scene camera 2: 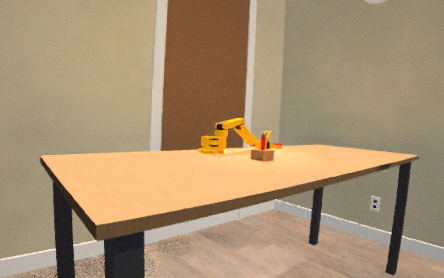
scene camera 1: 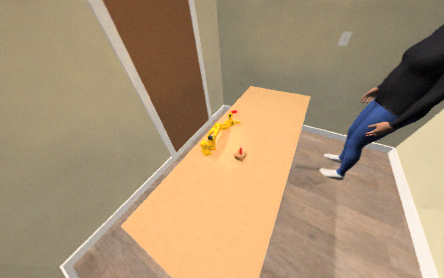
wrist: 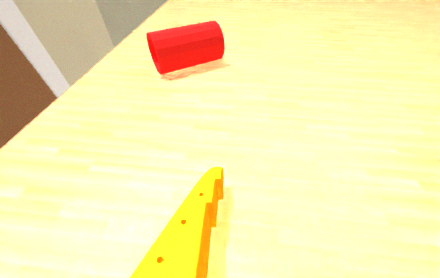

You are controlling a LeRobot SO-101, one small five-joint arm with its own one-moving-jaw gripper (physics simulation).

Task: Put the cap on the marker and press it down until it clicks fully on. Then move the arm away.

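Frame: origin at the arm's base, x down, y ahead, z right, level; centimetres.
Seen in the pictures: end effector, tool point: [scene camera 2: 270, 147] [scene camera 1: 232, 118] [wrist: 223, 179]; arm's base, origin of the base link: [scene camera 2: 214, 153] [scene camera 1: 210, 151].
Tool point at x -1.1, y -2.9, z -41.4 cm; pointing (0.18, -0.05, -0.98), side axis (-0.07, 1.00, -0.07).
Note:
Pixels of each thing's top centre, then the offset from my tool point to it. Level surfaces: height alone.
- red cap, middle of its top: [wrist: 184, 26] [scene camera 1: 234, 110] dy -3.8, dx -1.7, dz -10.7 cm
- red marker, middle of its top: [scene camera 2: 263, 133] [scene camera 1: 240, 147] dy +25.1, dx -9.1, dz +36.1 cm
- brown block, middle of its top: [scene camera 2: 262, 149] [scene camera 1: 240, 153] dy +25.1, dx -2.8, dz +36.1 cm
- wooden table, its level: dx +1.1 cm
The red cap [scene camera 1: 234, 111] [scene camera 2: 278, 146] [wrist: 187, 46] lies on its side on the table near its far edge, with its open end toward the left in the wrist view. The red marker [scene camera 1: 240, 150] [scene camera 2: 263, 142] stands upright in a brown block [scene camera 1: 240, 156] [scene camera 2: 262, 155], and its dark tip shows at the top. My gripper [scene camera 1: 235, 119] [scene camera 2: 271, 140] is open and empty, low over the table and short of the cap. In the wrist view one notched jaw [wrist: 211, 200] shows, its tip below the cap in the picture and apart from it; the moving jaw is out of the picture.
The yellow arm's base [scene camera 1: 208, 148] [scene camera 2: 212, 145] stands at the table's long edge by the brown door. The wooden table [scene camera 1: 200, 210] [scene camera 2: 165, 185] carries the arm, block and cap. A person [scene camera 1: 385, 110] stands beyond the table's opposite side.

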